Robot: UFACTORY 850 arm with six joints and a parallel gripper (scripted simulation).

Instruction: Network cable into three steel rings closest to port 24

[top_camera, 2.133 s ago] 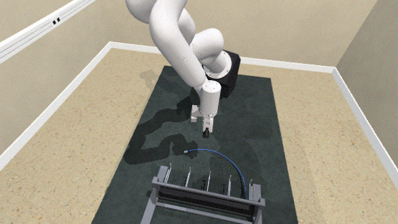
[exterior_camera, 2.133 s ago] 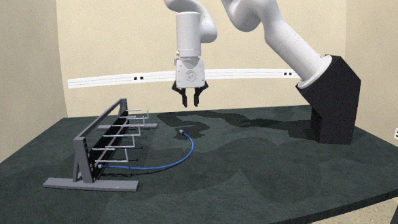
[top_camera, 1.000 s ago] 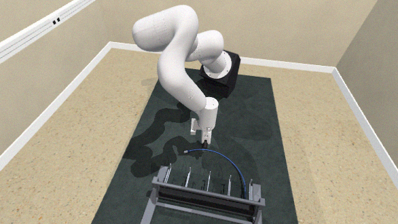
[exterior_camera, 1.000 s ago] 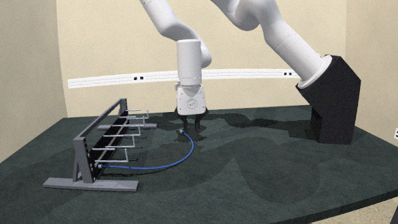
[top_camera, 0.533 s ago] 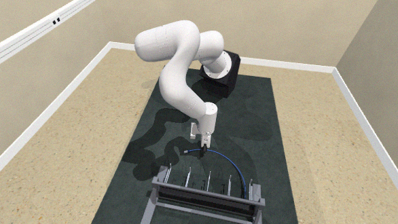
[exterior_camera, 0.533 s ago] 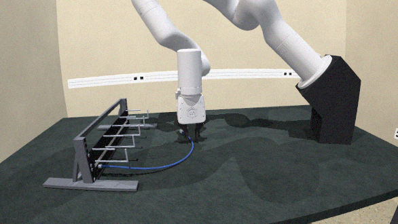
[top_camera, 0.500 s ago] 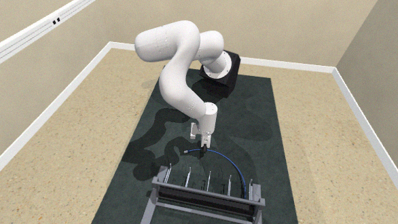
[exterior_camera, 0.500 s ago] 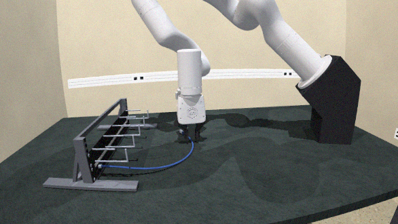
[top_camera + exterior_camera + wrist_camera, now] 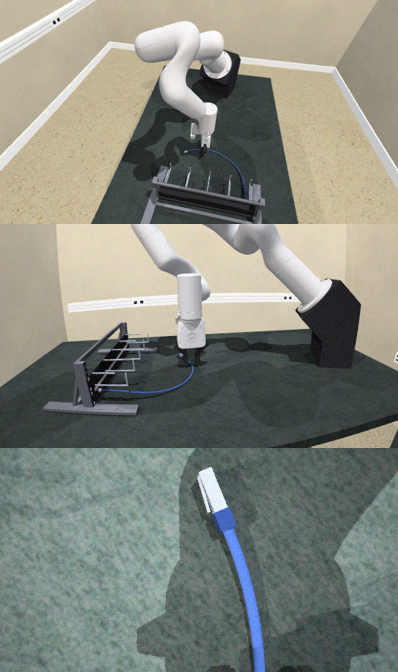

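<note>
Now: the white plug 10 cm to the right of my hand and 2 cm below it. Round my hand: grey patch-panel rack (30 cm ahead, 7 cm to the right, 4 cm above).
</note>
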